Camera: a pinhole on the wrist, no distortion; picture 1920 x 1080 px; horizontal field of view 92.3 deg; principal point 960.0 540.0 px. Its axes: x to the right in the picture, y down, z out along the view. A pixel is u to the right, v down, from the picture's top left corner.
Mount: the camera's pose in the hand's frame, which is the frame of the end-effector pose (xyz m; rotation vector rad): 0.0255 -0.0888 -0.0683 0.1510 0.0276 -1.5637
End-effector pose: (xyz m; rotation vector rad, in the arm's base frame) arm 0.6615 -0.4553 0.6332 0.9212 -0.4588 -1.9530
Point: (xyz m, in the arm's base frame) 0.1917 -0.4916 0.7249
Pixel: 1054 833
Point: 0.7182 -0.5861 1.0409
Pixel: outside the picture
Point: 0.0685 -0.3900 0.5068
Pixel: 1597 932
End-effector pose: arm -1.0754 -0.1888 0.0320 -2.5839 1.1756 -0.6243
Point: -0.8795 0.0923 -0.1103
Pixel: 1337 142
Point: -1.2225 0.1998 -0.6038
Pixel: outside the picture
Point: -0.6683 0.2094 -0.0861
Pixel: 1706 341
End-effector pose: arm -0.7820 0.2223 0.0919 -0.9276 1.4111 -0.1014
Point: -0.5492 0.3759 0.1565
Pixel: 729 302
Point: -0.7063 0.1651 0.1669
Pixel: 1111 287
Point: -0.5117 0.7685 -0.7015
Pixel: outside the picture
